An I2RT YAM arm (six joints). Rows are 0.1 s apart.
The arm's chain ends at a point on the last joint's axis. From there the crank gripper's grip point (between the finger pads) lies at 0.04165 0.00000 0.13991 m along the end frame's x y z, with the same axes.
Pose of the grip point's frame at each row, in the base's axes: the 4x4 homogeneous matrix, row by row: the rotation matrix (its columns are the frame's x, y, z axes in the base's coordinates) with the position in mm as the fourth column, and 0 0 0 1 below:
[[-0.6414 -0.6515 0.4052 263.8], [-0.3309 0.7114 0.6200 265.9], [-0.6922 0.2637 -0.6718 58.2], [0 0 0 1]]
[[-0.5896 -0.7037 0.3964 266.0], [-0.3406 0.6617 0.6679 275.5], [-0.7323 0.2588 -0.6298 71.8], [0 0 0 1]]
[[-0.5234 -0.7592 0.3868 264.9], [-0.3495 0.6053 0.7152 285.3], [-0.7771 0.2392 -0.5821 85.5], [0 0 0 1]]
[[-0.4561 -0.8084 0.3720 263.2], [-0.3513 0.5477 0.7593 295.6], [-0.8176 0.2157 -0.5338 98.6], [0 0 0 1]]
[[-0.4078 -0.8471 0.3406 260.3], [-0.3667 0.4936 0.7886 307.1], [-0.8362 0.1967 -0.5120 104.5], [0 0 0 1]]
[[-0.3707 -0.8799 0.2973 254.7], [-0.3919 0.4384 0.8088 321.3], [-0.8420 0.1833 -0.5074 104.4], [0 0 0 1]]
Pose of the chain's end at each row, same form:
[[-0.6414 -0.6515 0.4052 233.8], [-0.3309 0.7114 0.6200 192.9], [-0.6922 0.2637 -0.6718 181.0], [0 0 0 1]]
[[-0.5896 -0.7037 0.3964 235.1], [-0.3406 0.6617 0.6679 196.2], [-0.7323 0.2588 -0.6298 190.4], [0 0 0 1]]
[[-0.5234 -0.7592 0.3868 232.6], [-0.3495 0.6053 0.7152 199.8], [-0.7771 0.2392 -0.5821 199.3], [0 0 0 1]]
[[-0.4561 -0.8084 0.3720 230.2], [-0.3513 0.5477 0.7593 204.0], [-0.8176 0.2157 -0.5338 207.3], [0 0 0 1]]
[[-0.4078 -0.8471 0.3406 229.6], [-0.3667 0.4936 0.7886 212.0], [-0.8362 0.1967 -0.5120 211.0], [0 0 0 1]]
[[-0.3707 -0.8799 0.2973 228.5], [-0.3919 0.4384 0.8088 224.5], [-0.8420 0.1833 -0.5074 210.5], [0 0 0 1]]

